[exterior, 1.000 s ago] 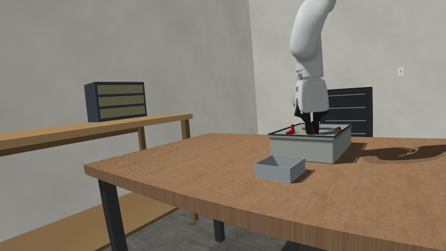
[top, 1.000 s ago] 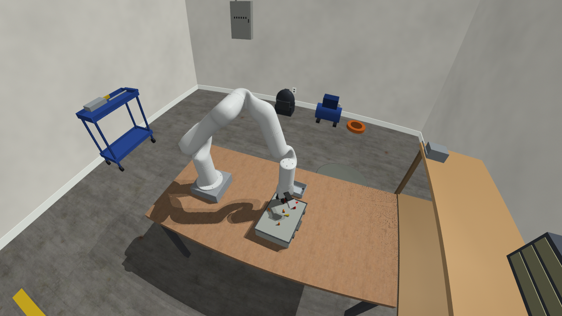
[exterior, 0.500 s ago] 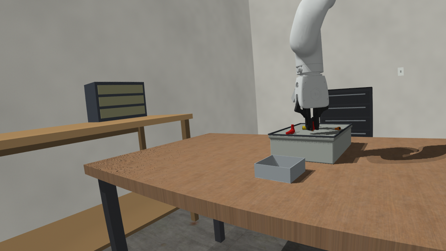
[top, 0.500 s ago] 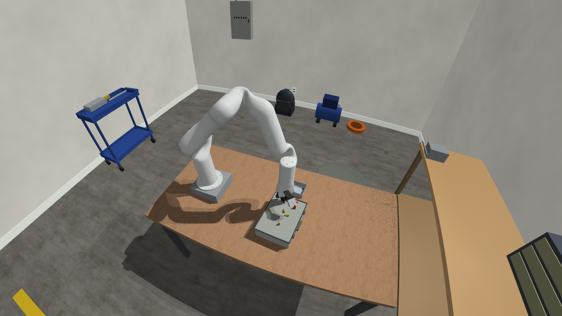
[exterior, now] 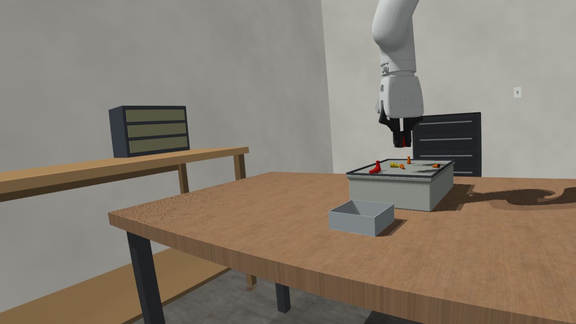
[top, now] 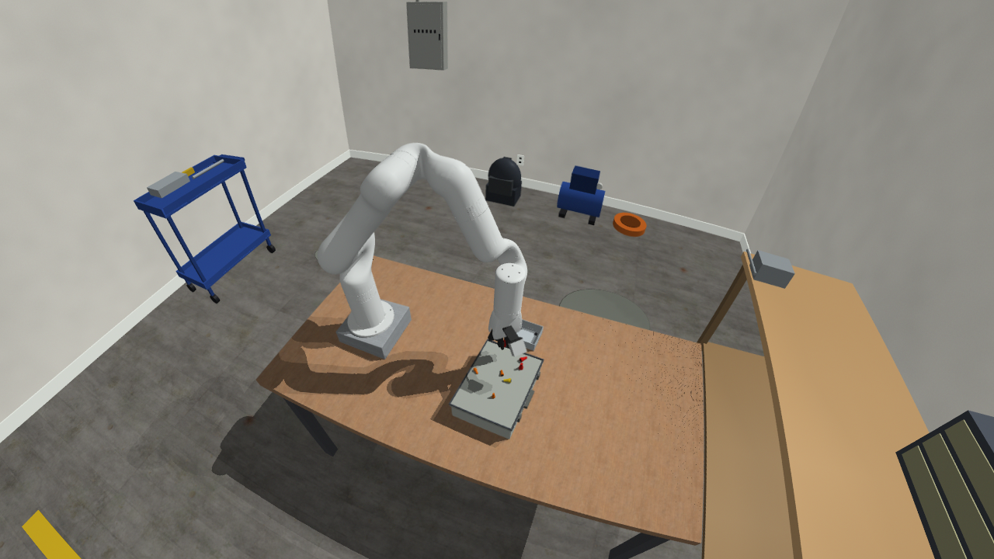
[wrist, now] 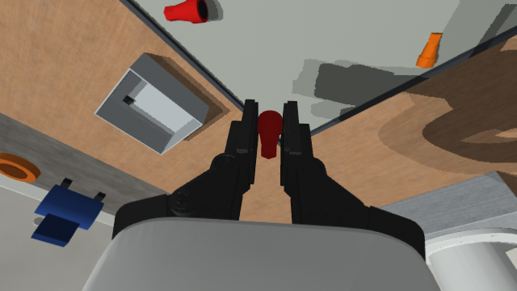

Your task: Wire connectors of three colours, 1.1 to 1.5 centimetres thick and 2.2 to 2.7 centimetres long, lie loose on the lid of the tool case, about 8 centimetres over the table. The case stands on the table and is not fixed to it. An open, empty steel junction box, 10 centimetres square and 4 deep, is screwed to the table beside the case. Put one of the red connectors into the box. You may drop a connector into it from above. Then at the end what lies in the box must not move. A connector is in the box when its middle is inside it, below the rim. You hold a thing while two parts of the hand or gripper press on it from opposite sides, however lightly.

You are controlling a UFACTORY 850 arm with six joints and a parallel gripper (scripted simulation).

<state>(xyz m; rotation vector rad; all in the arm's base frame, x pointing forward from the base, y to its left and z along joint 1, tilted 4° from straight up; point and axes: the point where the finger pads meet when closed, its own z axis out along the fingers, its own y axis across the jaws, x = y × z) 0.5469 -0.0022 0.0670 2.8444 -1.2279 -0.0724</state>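
The yellow connector is 9 cm to the right of my hand, 8 cm below it and 5 cm ahead of it. Round my hand: grey tool case: 11 cm below, 10 cm to the right, 2 cm ahead.
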